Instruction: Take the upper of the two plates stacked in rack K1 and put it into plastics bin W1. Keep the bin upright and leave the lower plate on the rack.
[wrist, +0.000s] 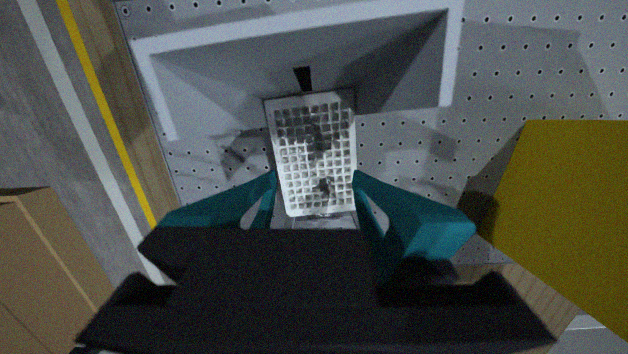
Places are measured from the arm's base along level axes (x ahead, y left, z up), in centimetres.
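Pixels of known places: gripper, fingertip midpoint: (314, 176).
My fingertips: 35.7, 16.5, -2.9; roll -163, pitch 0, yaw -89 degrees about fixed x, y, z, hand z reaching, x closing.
Ahead of a thing's pixels: the offset from my fingertips to its middle, as dx, dy, dz. "*": to the spot under its first point. Level surfaces: height alone.
A white plate with a grid of small square wells {* +0.9, -0.2, -4.1} (316, 155) lies face up in the middle of the view, in the grey rack {-0.7, -0.3, -1.0} (300, 24), whose pale frame rises around its far end. It covers whatever lies below it, so I cannot make out the lower plate. My gripper (314, 176) is open, with its two teal fingertips one on each side of the near half of the plate, close to its long edges. Whether the tips touch the plate or stand above it is hard to tell. A yellow bin {* -4.2, -25.9, -2.0} (565, 210) shows in part at the right; no label on it shows.
A grey perforated board {dz -8.7} (520, 65) lies under the rack. A wooden surface {dz -10.0} (117, 65) borders it at the left, beside a grey floor with white and yellow lines. A brown box (40, 270) stands at the lower left. The yellow wall rises close to the right finger's side.
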